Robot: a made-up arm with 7 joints. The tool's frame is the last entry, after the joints. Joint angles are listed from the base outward. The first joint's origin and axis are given. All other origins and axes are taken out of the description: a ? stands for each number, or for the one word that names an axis. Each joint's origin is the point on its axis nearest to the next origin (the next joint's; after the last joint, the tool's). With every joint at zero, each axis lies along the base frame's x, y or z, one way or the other. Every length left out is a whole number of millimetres.
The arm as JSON. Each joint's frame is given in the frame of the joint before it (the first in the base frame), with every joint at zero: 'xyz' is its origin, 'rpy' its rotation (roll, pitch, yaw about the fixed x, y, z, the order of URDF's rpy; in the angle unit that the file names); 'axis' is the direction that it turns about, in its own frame. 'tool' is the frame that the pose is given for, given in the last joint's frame.
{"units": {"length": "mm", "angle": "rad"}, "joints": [
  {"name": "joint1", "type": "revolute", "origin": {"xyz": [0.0, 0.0, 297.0], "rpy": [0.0, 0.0, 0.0]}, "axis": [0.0, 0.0, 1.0]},
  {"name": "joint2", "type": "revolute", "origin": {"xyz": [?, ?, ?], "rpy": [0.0, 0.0, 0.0]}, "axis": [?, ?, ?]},
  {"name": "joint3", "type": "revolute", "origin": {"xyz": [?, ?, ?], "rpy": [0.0, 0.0, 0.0]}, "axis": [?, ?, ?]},
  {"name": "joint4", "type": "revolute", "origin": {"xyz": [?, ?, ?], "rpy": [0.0, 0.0, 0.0]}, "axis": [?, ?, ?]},
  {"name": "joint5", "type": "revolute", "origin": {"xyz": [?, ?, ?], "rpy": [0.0, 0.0, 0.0]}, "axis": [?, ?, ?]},
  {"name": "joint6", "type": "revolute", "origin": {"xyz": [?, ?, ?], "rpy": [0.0, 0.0, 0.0]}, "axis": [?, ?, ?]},
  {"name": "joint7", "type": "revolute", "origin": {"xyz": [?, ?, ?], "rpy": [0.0, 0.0, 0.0]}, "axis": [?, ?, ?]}
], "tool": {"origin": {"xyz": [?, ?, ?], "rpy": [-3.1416, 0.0, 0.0]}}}
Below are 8 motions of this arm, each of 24 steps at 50 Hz.
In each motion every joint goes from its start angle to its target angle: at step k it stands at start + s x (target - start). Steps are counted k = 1, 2, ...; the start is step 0. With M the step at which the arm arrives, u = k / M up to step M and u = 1 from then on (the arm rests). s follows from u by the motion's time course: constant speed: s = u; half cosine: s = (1 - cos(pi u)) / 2; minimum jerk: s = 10 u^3 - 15 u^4 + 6 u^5.
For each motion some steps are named. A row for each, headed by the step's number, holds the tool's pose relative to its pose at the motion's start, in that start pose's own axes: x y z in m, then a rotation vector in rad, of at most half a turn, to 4 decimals.
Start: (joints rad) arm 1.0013 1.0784 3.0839 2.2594 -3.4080 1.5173 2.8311
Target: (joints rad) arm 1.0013 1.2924 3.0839 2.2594 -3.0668 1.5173 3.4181
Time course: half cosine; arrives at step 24
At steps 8, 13, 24:
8: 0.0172 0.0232 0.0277 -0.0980 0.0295 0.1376
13: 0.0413 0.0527 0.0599 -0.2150 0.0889 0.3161
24: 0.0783 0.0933 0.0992 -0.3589 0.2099 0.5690

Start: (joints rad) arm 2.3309 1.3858 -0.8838 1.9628 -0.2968 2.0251 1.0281
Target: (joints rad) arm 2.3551 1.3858 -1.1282 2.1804 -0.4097 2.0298 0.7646
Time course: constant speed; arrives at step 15
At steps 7, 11, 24:
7: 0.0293 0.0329 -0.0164 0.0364 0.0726 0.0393
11: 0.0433 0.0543 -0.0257 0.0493 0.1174 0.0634
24: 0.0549 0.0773 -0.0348 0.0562 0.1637 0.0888

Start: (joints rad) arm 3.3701 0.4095 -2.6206 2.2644 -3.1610 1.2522 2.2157
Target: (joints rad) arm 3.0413 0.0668 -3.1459 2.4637 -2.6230 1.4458 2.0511
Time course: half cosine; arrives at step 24
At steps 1, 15, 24:
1: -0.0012 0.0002 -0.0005 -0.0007 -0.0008 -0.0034
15: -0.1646 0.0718 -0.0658 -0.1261 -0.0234 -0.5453
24: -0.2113 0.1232 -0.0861 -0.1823 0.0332 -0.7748

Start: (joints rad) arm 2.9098 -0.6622 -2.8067 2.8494 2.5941 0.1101 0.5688
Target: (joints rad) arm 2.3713 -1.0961 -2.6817 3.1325 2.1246 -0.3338 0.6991
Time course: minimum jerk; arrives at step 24
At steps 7, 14, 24:
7: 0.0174 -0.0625 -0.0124 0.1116 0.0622 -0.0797
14: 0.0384 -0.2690 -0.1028 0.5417 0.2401 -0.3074
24: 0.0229 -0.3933 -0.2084 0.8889 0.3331 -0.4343

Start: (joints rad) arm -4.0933 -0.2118 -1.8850 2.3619 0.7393 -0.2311 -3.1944
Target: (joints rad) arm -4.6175 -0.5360 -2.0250 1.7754 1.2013 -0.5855 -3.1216
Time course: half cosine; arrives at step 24
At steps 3, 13, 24:
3: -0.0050 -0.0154 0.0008 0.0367 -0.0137 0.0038
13: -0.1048 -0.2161 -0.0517 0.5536 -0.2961 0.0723
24: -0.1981 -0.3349 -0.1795 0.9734 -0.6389 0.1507

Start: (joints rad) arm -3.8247 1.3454 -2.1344 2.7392 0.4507 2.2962 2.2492
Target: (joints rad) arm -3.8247 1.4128 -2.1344 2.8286 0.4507 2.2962 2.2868
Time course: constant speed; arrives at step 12
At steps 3, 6, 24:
3: -0.0068 0.0101 -0.0037 0.0307 0.0021 -0.0061
6: -0.0136 0.0204 -0.0072 0.0613 0.0038 -0.0125
24: -0.0267 0.0417 -0.0133 0.1220 0.0061 -0.0260

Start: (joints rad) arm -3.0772 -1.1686 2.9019 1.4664 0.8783 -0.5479 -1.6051
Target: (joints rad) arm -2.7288 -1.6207 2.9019 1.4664 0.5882 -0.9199 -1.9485
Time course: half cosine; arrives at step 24
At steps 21, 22, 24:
21: 0.0742 -0.2764 -0.0189 -0.1371 0.2901 -0.9980
22: 0.0740 -0.2825 -0.0200 -0.1415 0.2987 -1.0186
24: 0.0739 -0.2875 -0.0209 -0.1452 0.3058 -1.0352

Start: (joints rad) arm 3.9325 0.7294 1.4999 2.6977 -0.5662 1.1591 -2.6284
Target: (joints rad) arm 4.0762 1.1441 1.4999 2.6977 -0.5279 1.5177 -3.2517
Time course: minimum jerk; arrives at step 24
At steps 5, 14, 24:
5: 0.0013 -0.0127 0.0145 0.0078 0.0425 -0.0203
14: 0.0436 -0.1231 0.1438 -0.0119 0.4476 -0.2152
24: 0.0916 -0.1821 0.2130 -0.1026 0.6858 -0.3283

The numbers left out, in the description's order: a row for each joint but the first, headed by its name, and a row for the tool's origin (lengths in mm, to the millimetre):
joint2: xyz 0.0 0.0 0.0, axis 0.0 1.0 0.0
joint3: xyz 0.0 0.0 405.0, axis 0.0 0.0 1.0
joint4: xyz 66.0 0.0 0.0, axis 0.0 -1.0 0.0
joint5: xyz 48.0 0.0 -211.0, axis 0.0 0.0 -1.0
joint6: xyz 0.0 0.0 0.0, axis 0.0 1.0 0.0
joint7: xyz 64.0 0.0 -82.0, axis 0.0 0.0 -1.0
tool: xyz 0.0 0.0 0.0

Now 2 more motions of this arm.
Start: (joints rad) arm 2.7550 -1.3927 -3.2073 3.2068 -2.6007 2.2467 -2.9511
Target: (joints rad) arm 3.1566 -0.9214 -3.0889 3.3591 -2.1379 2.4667 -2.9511
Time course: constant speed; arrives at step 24
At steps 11, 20, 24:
11: -0.0391 -0.1149 0.0828 -0.3972 0.3186 0.0053
20: -0.0490 -0.1892 0.1581 -0.7637 0.5293 -0.0346
24: -0.0487 -0.2158 0.1924 -0.9360 0.6064 -0.0658

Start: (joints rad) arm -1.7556 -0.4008 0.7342 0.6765 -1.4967 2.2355 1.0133
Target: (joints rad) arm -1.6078 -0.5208 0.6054 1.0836 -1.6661 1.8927 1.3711
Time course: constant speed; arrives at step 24
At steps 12, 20, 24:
12: 0.0288 0.0477 0.0067 0.1826 0.0174 0.4573
20: 0.0414 0.0875 0.0176 0.2880 0.0262 0.7670
24: 0.0450 0.1093 0.0252 0.3357 0.0302 0.9224

